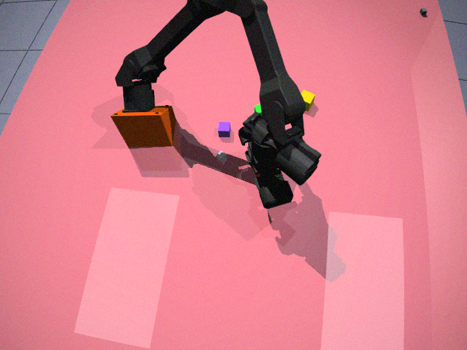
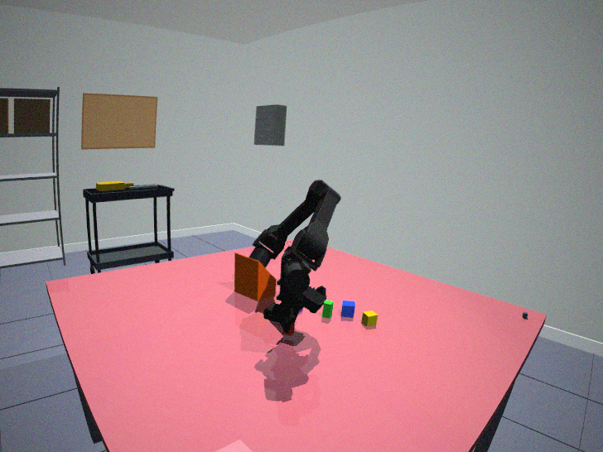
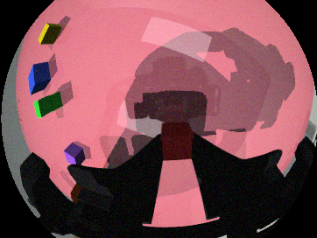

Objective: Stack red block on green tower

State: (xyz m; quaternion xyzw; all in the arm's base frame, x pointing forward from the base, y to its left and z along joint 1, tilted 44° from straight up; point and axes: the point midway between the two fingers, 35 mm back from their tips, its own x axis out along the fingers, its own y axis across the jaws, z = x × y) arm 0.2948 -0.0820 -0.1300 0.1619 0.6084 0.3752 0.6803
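Now: gripper tip 240 mm to the right of the blue cube and 30 mm short of it. The rest, counted from my gripper tip: small white cube (100 mm behind, 70 mm to the left, 10 mm below); then red block (right at my gripper tip); then purple cube (140 mm to the left, 100 mm behind, 10 mm below).
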